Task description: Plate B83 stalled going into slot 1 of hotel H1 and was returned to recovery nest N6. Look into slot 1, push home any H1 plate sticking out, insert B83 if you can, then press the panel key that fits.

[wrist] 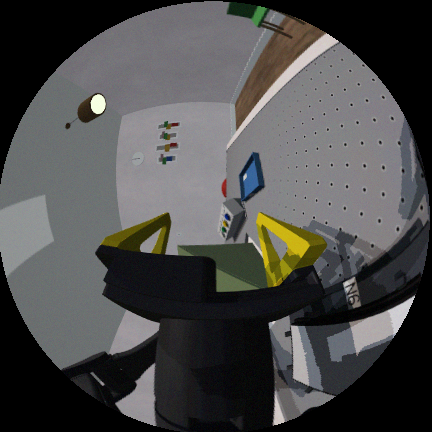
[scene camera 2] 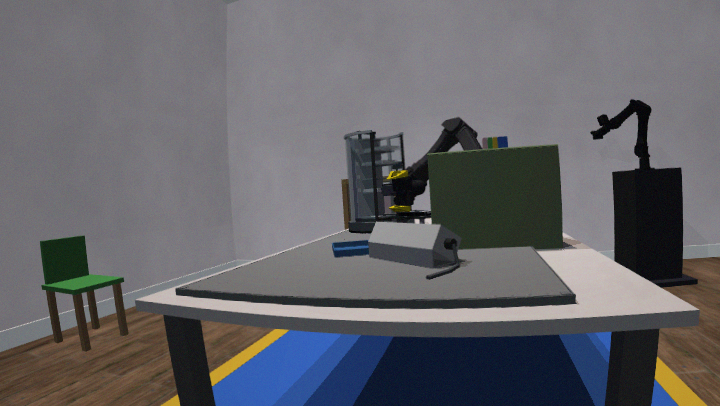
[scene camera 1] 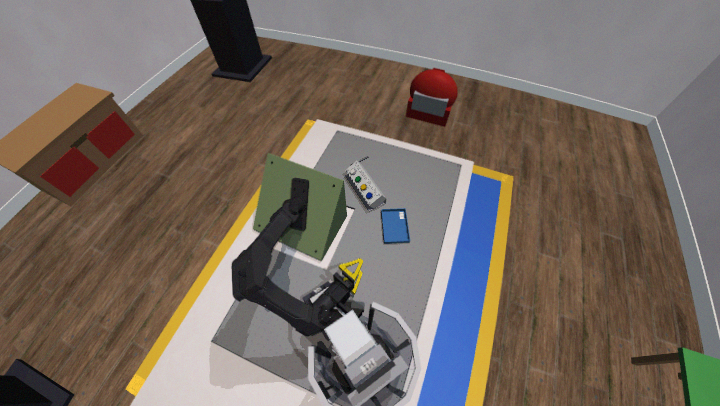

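Where they show: gripper, fingertip midpoint: [wrist: 213, 216] [scene camera 2: 389, 193] [scene camera 1: 361, 265]; arm's base, link origin: [scene camera 2: 487, 190] [scene camera 1: 299, 204].
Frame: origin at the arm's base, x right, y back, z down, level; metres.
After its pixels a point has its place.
Observation:
My gripper [scene camera 1: 358, 270] @(x 0.169, y -0.304, z -0.006 m) [scene camera 2: 395, 191] @(x 0.169, y -0.304, z -0.006 m) [wrist: 213, 216] @(x 0.169, y -0.304, z -0.006 m) is open and empty, its yellow fingers one above the other and pointing away from hotel H1 [scene camera 1: 351, 336] [scene camera 2: 374, 176]. The gripper's body is close beside the hotel, near nest N6. The nest's label [wrist: 351, 294] shows at the lower right in the wrist view; the arm partly covers the nest in scene camera 1. I cannot make out plate B83 or the inside of slot 1. The grey key panel [scene camera 1: 374, 197] @(x -0.161, y -0.259, z 0.071 m) [scene camera 2: 403, 244] @(x -0.279, y -0.212, z 0.098 m) [wrist: 237, 217] @(x -0.163, y -0.231, z 0.117 m) has white, green, yellow and blue keys.
A blue tray [scene camera 1: 394, 226] @(x -0.087, y -0.371, z 0.137 m) [scene camera 2: 350, 248] @(x -0.046, y -0.390, z 0.138 m) [wrist: 252, 177] @(x -0.072, y -0.376, z 0.137 m) lies between the panel and my gripper. The green wedge mount [scene camera 1: 322, 216] @(x 0.021, y -0.103, z 0.008 m) [scene camera 2: 496, 196] @(x -0.110, y 0.010, z 0.014 m) [wrist: 225, 252] @(x -0.035, y -0.153, z 0.049 m) carries my arm beside them. A second arm [scene camera 2: 642, 126] stands on a black pedestal off the table.

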